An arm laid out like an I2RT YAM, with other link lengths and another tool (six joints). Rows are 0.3 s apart.
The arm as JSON. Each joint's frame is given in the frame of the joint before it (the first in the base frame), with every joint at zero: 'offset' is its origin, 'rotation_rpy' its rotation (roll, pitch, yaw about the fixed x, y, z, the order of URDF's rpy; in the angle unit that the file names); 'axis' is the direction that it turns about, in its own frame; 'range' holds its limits. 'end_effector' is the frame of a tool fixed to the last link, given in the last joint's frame.
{
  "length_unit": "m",
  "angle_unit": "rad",
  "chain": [
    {
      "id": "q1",
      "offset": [
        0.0,
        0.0,
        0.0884
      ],
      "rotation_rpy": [
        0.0,
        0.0,
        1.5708
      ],
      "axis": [
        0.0,
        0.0,
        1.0
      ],
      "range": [
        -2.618,
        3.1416
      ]
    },
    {
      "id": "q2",
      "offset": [
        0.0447,
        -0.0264,
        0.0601
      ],
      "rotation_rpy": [
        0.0,
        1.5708,
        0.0
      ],
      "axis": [
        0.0,
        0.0,
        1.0
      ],
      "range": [
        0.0,
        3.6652
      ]
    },
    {
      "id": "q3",
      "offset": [
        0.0,
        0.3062,
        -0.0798
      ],
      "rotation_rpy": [
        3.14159,
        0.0,
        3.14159
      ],
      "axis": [
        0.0,
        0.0,
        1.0
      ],
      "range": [
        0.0,
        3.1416
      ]
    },
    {
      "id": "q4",
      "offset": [
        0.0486,
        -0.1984,
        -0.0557
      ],
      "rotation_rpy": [
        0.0,
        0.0,
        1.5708
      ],
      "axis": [
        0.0,
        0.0,
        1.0
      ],
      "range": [
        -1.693,
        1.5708
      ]
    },
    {
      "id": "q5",
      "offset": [
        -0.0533,
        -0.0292,
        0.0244
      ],
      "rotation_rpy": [
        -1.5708,
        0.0,
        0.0
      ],
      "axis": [
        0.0,
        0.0,
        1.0
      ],
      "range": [
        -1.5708,
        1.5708
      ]
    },
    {
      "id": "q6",
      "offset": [
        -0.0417,
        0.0,
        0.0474
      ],
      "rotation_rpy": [
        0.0,
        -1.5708,
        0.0
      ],
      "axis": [
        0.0,
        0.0,
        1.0
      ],
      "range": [
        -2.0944,
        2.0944
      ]
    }
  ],
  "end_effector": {
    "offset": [
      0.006,
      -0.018,
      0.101
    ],
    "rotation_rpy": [
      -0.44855,
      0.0,
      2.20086
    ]
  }
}
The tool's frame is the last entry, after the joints.
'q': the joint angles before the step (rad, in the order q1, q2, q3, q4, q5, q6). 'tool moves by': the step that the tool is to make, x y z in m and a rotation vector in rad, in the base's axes. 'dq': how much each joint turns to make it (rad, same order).
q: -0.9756 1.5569 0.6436 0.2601 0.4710 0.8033
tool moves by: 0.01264 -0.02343 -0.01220 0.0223 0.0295 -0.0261
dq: 0.0025 0.1283 0.0841 0.0046 0.0298 0.0097
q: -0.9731 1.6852 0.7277 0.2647 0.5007 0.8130
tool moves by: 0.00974 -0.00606 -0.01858 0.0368 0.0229 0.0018
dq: 0.0167 0.0847 0.0211 0.0140 0.0098 0.0131
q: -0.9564 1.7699 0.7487 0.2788 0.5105 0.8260
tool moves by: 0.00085 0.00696 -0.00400 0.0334 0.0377 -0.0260
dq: 0.0297 0.0125 0.0208 -0.0760 0.0473 0.0363
